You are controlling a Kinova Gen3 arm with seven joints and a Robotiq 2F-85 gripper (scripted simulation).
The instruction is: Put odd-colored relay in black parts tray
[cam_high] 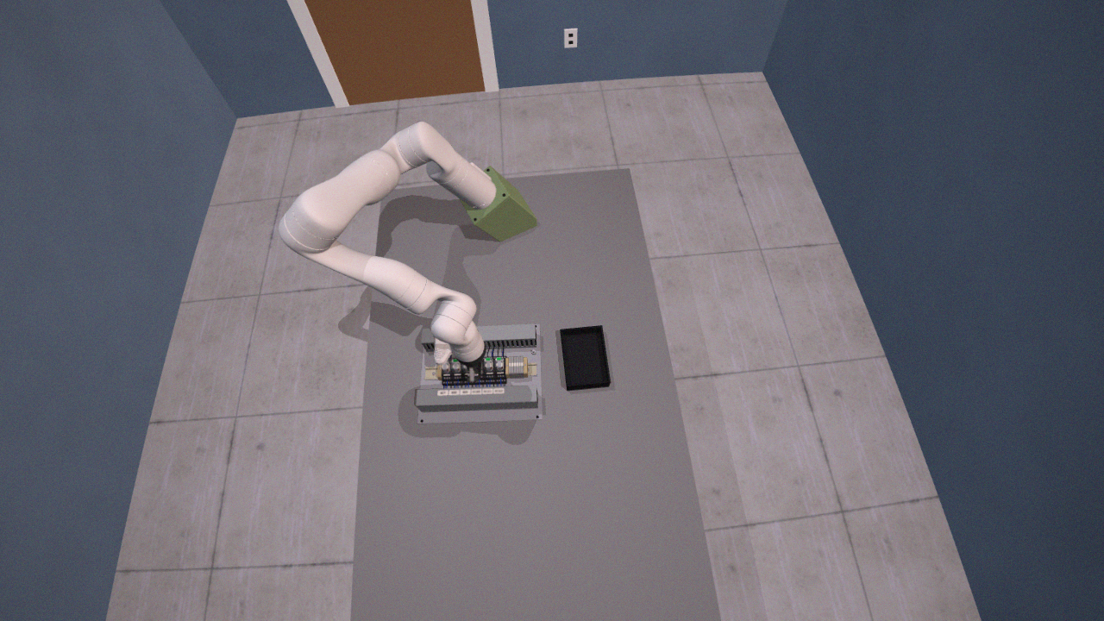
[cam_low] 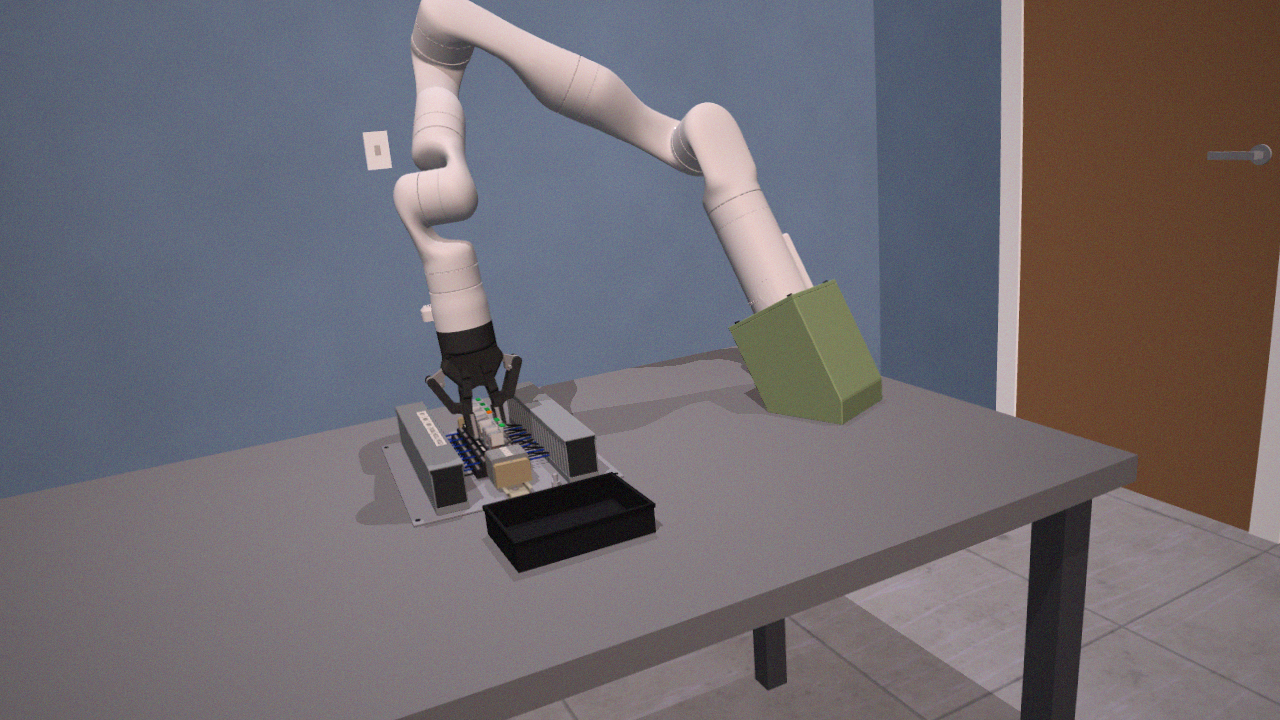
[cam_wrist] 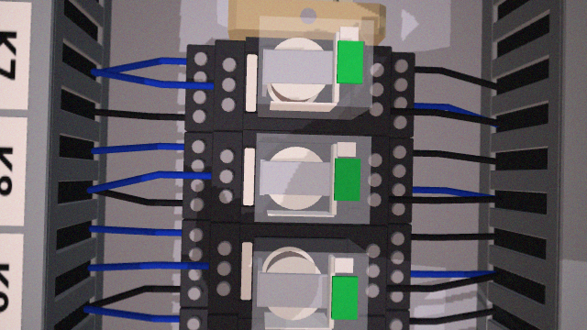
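The relay is 1 cm below my hand. The rest, counted from my hand: black parts tray: 2 cm behind, 28 cm to the left, 4 cm below; relay panel: 3 cm below.
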